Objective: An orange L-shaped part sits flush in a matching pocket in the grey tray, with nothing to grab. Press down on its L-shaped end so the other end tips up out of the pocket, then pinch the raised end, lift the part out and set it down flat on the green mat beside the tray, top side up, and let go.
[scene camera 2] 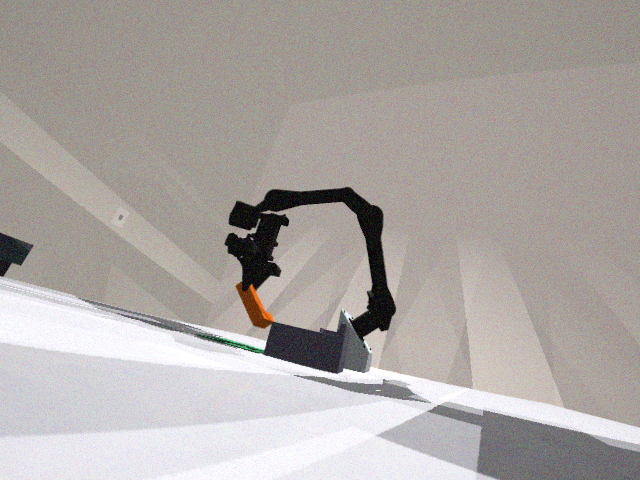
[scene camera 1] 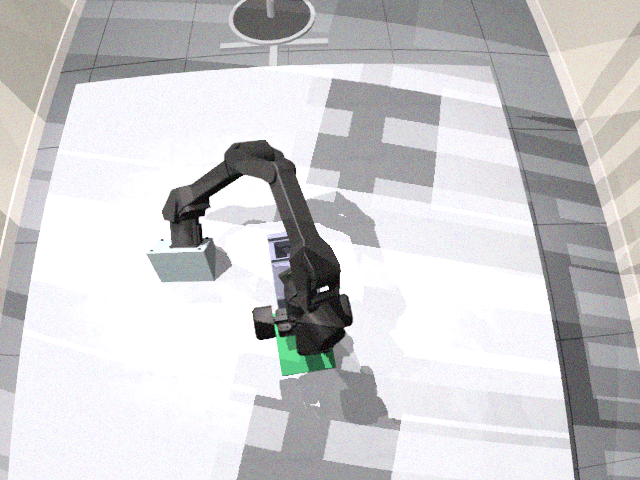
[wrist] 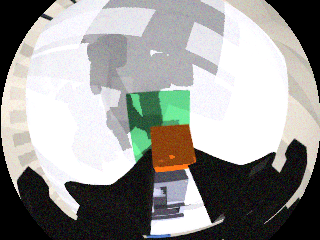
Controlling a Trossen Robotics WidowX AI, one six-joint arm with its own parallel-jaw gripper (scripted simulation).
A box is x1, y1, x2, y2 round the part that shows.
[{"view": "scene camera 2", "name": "my gripper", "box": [224, 230, 280, 290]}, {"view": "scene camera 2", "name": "orange L-shaped part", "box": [235, 282, 273, 328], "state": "held by my gripper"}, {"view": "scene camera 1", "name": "my gripper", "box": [252, 294, 353, 355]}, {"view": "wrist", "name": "my gripper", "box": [16, 139, 307, 239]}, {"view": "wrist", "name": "orange L-shaped part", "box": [151, 124, 195, 171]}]
